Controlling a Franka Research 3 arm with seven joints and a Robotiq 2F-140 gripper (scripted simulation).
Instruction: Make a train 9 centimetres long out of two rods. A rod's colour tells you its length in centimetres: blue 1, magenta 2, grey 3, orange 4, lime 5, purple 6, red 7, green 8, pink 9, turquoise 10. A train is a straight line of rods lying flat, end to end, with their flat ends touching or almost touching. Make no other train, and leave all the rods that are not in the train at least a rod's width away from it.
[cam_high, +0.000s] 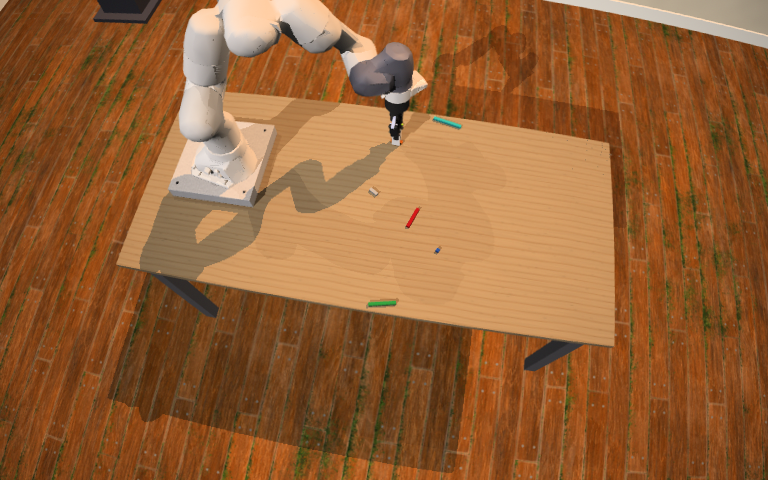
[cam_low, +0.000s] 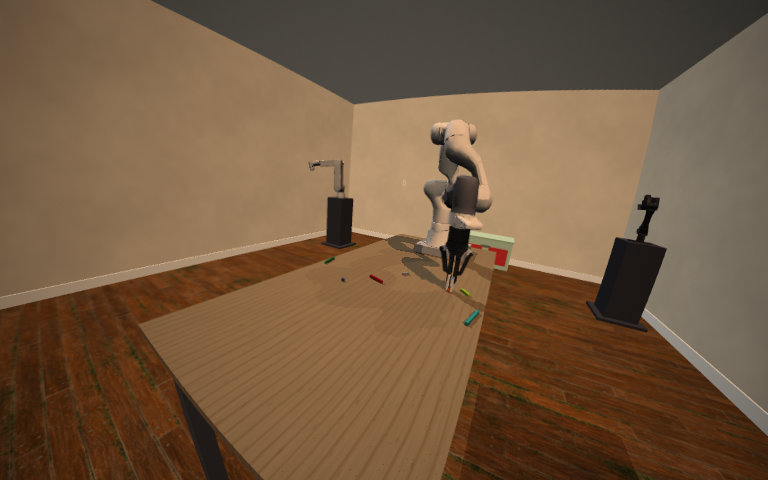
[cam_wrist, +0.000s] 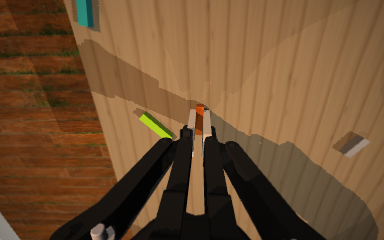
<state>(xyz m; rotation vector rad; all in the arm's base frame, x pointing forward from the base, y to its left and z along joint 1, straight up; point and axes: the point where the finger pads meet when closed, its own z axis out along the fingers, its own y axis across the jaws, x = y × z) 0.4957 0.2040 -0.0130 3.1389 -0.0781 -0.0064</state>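
My gripper is now 3 cm above the orange rod. Also, from my hand: grey rod (4 cm behind, 21 cm to the right, 3 cm below); then lime rod (1 cm behind, 6 cm to the left, 3 cm below); then turquoise rod (16 cm ahead, 11 cm to the left, 3 cm below).
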